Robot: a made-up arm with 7 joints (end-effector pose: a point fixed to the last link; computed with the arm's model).
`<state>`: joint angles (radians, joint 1 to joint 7).
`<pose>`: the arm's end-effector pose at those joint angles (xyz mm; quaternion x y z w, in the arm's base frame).
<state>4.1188 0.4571 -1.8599 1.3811 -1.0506 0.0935 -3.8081</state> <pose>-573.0 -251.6 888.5 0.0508 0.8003 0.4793 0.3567</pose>
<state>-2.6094 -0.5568 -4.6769 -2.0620 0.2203 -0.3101 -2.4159</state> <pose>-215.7 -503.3 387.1 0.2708 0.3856 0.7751 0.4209</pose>
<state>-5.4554 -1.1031 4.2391 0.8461 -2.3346 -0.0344 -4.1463</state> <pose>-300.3 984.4 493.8 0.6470 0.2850 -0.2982 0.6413</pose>
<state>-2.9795 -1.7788 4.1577 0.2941 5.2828 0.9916 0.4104</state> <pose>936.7 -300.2 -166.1 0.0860 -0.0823 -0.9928 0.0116</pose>
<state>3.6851 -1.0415 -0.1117 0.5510 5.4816 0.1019 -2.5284</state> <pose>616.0 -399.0 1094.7 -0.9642 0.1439 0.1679 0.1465</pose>
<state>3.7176 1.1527 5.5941 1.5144 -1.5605 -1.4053 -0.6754</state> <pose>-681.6 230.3 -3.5 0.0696 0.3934 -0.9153 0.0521</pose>
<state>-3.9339 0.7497 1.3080 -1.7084 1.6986 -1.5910 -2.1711</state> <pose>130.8 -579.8 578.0 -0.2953 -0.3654 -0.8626 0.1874</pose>
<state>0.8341 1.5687 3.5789 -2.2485 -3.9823 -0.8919 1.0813</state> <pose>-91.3 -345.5 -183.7 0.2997 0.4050 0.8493 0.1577</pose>
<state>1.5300 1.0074 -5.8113 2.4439 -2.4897 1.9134 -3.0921</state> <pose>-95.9 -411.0 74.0 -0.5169 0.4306 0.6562 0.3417</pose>
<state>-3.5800 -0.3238 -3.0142 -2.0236 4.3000 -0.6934 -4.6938</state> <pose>-413.4 -232.4 695.9 -0.5950 -0.4840 -0.6195 0.1671</pose>
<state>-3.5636 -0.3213 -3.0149 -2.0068 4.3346 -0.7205 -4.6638</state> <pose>-414.2 -229.8 703.5 -0.6078 -0.4687 -0.6106 0.1950</pose>
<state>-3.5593 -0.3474 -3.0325 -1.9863 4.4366 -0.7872 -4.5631</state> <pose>-388.2 -240.5 720.6 -0.6319 -0.4299 -0.5741 0.2939</pose>
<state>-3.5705 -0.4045 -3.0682 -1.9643 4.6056 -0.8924 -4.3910</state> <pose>-331.2 -261.1 739.8 -0.6532 -0.3594 -0.4891 0.4528</pose>
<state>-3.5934 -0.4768 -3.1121 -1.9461 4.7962 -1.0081 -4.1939</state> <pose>-259.6 -277.9 749.4 -0.6514 -0.2704 -0.3619 0.6096</pose>
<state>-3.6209 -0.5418 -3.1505 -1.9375 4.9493 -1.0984 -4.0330</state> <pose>-198.3 -284.6 748.1 -0.6299 -0.1949 -0.2391 0.7128</pose>
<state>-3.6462 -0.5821 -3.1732 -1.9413 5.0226 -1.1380 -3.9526</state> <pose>-162.4 -286.4 743.3 -0.6129 -0.1594 -0.1699 0.7551</pose>
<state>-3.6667 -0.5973 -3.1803 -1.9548 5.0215 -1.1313 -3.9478</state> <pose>-149.3 -289.1 739.7 -0.6121 -0.1625 -0.1592 0.7574</pose>
